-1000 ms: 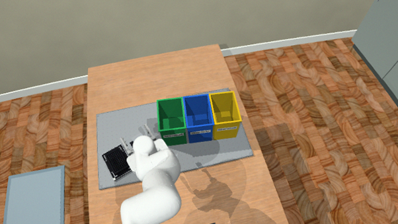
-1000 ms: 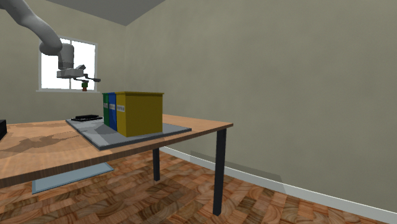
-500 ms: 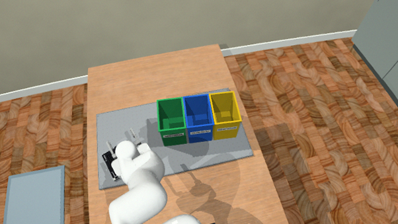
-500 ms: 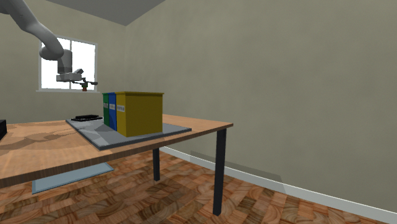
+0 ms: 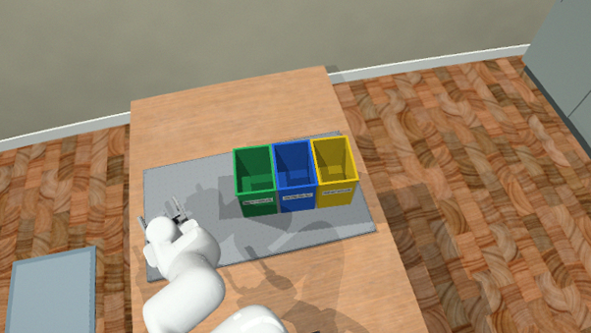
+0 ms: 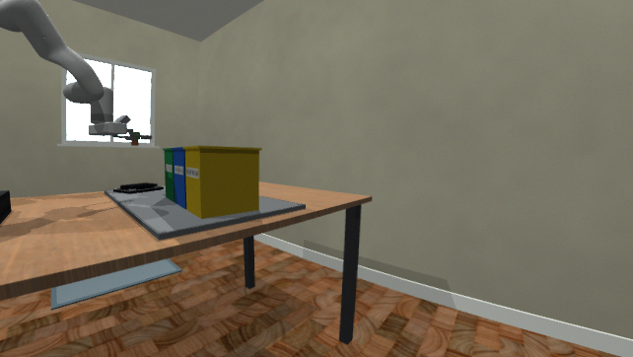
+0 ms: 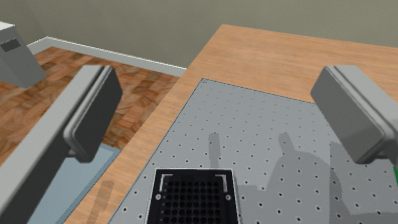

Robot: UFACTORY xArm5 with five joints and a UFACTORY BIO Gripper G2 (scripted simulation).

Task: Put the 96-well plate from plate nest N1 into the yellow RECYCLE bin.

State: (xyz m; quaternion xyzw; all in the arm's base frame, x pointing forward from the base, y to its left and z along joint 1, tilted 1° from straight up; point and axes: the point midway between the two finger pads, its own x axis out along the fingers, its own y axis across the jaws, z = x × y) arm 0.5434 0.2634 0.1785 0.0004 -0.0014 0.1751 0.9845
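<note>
Now: the black 96-well plate 20 mm to the left of my hand and 210 mm below it. From my hand the other things lie so: blue bin: 100 mm ahead, 430 mm to the right, 140 mm below; green bin: 110 mm ahead, 300 mm to the right, 140 mm below; black plate nest N1: 20 mm to the left, 220 mm below.
</note>
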